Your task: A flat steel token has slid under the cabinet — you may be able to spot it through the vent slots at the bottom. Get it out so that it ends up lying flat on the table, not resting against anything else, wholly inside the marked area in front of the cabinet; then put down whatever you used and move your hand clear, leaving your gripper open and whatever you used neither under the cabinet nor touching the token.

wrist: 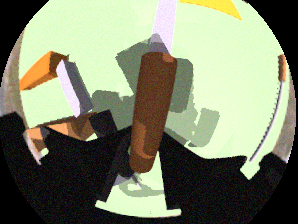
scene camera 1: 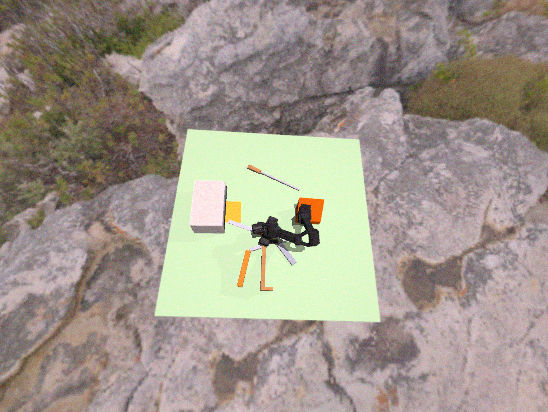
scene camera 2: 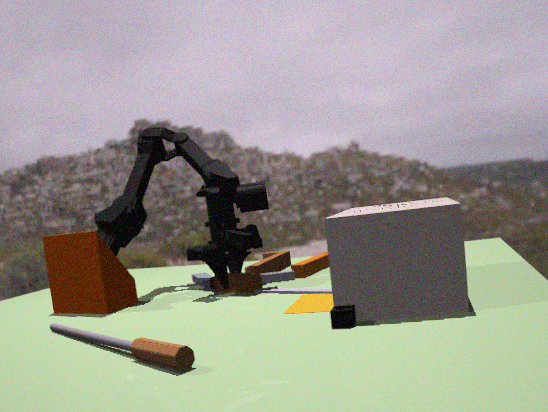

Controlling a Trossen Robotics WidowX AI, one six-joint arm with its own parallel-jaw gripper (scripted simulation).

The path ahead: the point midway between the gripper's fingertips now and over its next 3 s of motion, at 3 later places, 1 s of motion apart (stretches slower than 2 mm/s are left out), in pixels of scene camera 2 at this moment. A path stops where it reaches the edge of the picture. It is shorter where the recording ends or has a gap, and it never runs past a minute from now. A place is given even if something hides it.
My gripper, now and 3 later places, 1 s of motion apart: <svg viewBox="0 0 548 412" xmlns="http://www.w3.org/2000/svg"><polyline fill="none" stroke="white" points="231,287 240,286 253,286 266,287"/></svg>
